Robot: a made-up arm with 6 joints. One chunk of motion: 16 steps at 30 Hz.
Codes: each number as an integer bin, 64 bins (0 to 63) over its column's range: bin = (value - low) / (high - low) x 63, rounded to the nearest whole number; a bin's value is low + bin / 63 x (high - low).
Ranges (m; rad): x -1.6..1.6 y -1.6..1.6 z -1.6..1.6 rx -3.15..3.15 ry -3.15..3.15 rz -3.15..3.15
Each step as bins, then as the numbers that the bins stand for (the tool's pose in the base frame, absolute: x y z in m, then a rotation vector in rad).
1 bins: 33 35 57 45 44 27
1 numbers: 0.0762 0.1778 1.2952 1.3500 1.2500 -0.4500
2 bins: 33 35 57 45 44 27
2 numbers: 0.0762 0.1778 1.2952 1.3500 1.2500 -0.4500
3 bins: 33 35 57 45 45 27
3 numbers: 0.0762 0.1778 1.2952 1.3500 1.3500 -0.4500
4 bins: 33 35 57 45 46 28
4 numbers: 0.0762 0.1778 1.2952 1.3500 1.4500 -0.3500
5 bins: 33 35 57 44 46 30
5 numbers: 0.0762 0.1778 1.2952 1.2500 1.4500 -0.1500
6 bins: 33 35 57 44 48 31
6 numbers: 0.0762 0.1778 1.2952 1.2500 1.6500 -0.0500
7 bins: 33 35 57 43 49 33
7 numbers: 0.0762 0.1778 1.2952 1.1500 1.7500 0.1500
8 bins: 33 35 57 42 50 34
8 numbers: 0.0762 0.1778 1.2952 1.0500 1.8500 0.2500
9 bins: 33 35 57 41 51 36
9 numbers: 0.0762 0.1778 1.2952 0.9500 1.9500 0.4500
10 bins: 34 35 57 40 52 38
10 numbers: 0.1270 0.1778 1.2952 0.8500 2.0500 0.6500
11 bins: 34 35 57 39 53 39
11 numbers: 0.1270 0.1778 1.2952 0.7500 2.1500 0.7500
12 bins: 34 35 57 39 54 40
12 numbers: 0.1270 0.1778 1.2952 0.7500 2.2500 0.8500
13 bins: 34 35 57 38 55 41
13 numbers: 0.1270 0.1778 1.2952 0.6500 2.3500 0.9500
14 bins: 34 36 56 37 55 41
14 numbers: 0.1270 0.2286 1.2444 0.5500 2.3500 0.9500
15 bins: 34 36 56 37 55 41
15 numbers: 0.1270 0.2286 1.2444 0.5500 2.3500 0.9500
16 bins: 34 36 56 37 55 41
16 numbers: 0.1270 0.2286 1.2444 0.5500 2.3500 0.9500
